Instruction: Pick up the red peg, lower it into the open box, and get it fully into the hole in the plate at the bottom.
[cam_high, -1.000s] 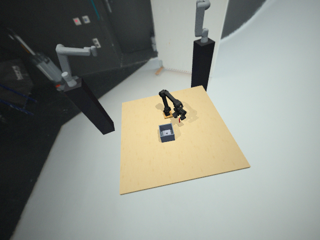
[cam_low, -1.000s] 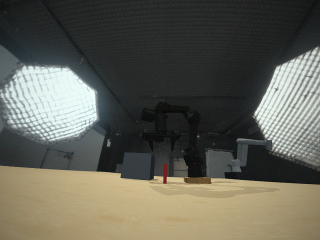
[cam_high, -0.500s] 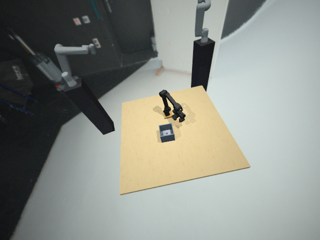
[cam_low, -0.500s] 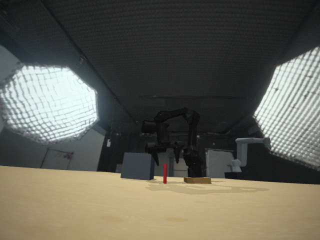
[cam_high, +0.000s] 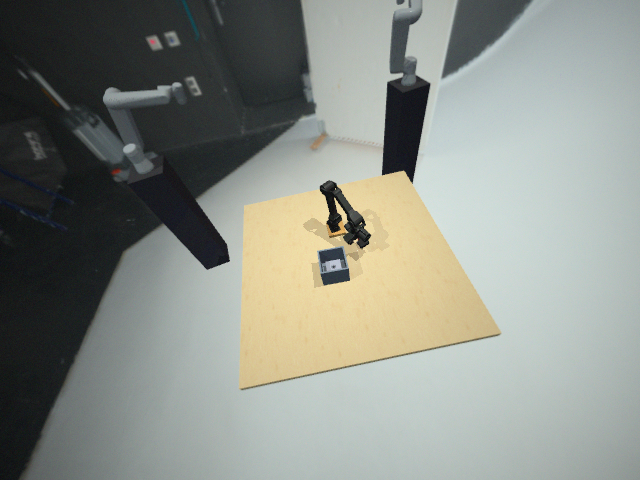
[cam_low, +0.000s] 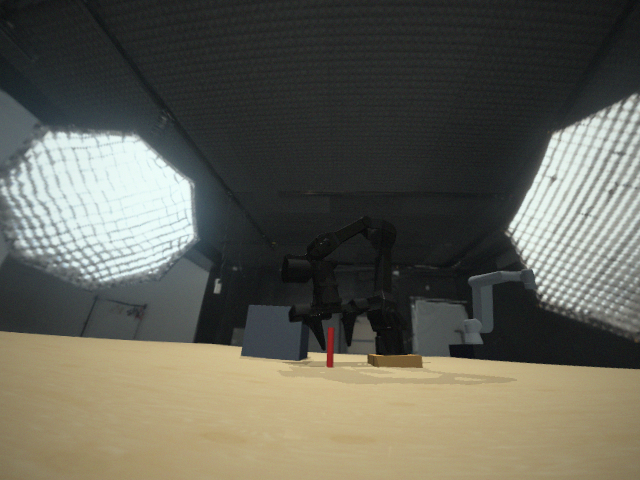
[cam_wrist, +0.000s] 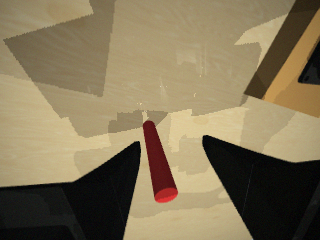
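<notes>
The red peg lies 1 cm ahead of my gripper tip. The rest, counted from my gripper tip: light plate: 13 cm ahead, 22 cm to the right, 1 cm above.
</notes>
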